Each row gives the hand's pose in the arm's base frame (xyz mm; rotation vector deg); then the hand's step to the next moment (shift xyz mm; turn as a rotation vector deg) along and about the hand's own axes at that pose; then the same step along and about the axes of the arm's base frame.
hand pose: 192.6 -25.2 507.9 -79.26 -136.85 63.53
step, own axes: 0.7 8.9 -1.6 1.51 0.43 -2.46
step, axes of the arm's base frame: 6.4 4.0 -5.0 0.63 2.61 1.14
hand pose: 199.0 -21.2 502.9 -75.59 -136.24 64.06
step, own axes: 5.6 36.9 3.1 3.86 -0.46 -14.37
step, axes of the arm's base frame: 18.9 14.5 -28.9 4.64 10.38 9.61
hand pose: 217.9 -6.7 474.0 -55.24 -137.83 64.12
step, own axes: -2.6 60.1 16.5 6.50 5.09 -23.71
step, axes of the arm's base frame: 19.8 17.1 -56.6 10.15 19.95 11.37
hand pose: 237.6 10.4 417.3 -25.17 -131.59 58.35
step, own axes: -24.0 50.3 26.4 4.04 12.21 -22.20
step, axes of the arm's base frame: 5.1 5.9 -61.2 11.55 22.51 4.27
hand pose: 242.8 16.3 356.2 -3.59 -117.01 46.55
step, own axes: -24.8 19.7 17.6 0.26 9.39 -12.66
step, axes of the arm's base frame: -4.0 -2.2 -35.9 7.16 14.04 -0.45
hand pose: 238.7 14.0 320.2 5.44 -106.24 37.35
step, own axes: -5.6 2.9 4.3 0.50 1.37 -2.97
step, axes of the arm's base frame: -2.6 -1.0 -7.1 1.82 2.70 0.61
